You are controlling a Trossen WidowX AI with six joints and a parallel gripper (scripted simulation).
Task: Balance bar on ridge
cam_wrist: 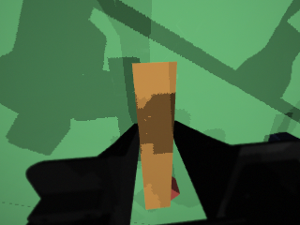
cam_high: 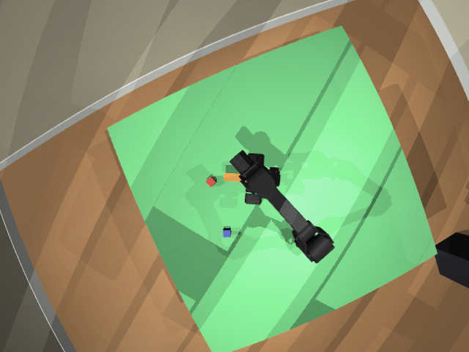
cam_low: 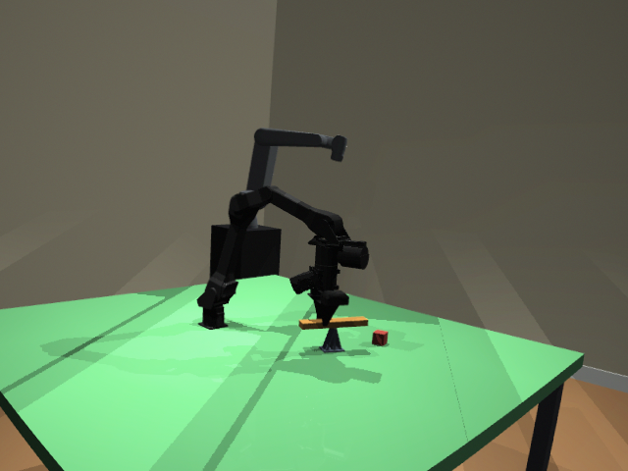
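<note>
My gripper tip is 3 cm to the right of the bar and 1 cm short of it. Also, from my gripper tip: red cube (17 cm to the left, 6 cm ahead, 5 cm below); then blue cube (20 cm to the left, 18 cm behind, 5 cm below); then dark ridge (4 cm below, 3 cm to the left, 1 cm ahead).
</note>
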